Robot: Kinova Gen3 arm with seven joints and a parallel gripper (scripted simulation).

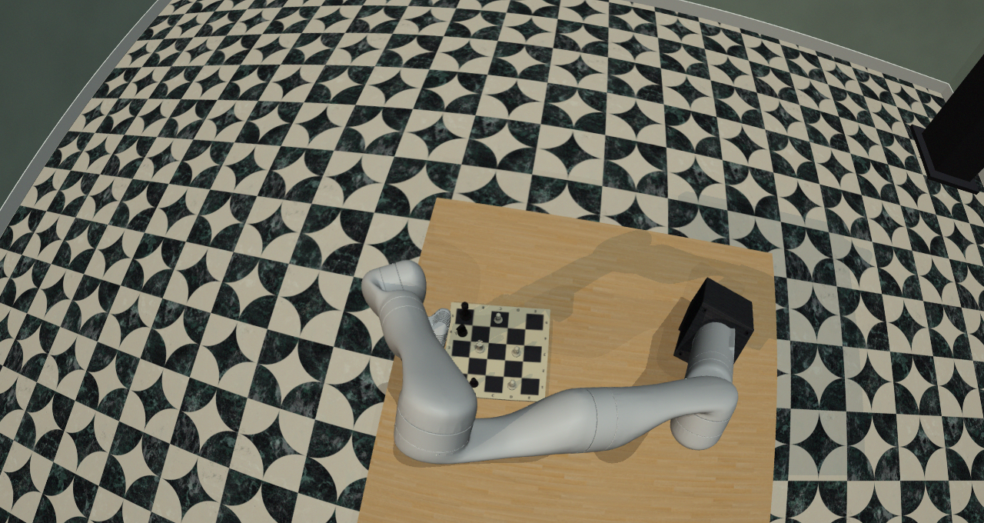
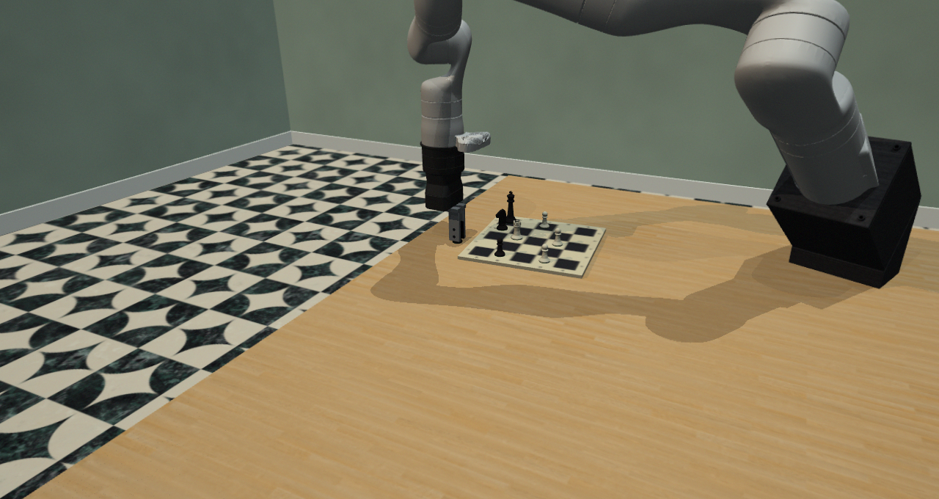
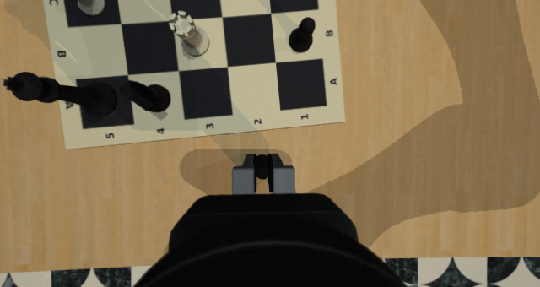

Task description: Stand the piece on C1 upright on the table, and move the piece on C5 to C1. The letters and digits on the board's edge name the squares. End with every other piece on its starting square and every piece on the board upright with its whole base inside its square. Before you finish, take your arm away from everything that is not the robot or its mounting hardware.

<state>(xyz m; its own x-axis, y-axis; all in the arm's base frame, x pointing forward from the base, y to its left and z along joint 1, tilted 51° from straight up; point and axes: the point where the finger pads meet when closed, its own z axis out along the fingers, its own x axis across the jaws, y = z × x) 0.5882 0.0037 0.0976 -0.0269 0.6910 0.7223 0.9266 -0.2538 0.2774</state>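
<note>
The black king lies 50 mm behind my hand, 120 mm to the right of it and 10 mm above it. Also, from my hand: black knight 50 mm behind, 80 mm to the right; chessboard 130 mm behind, 60 mm to the right, 20 mm below.
</note>
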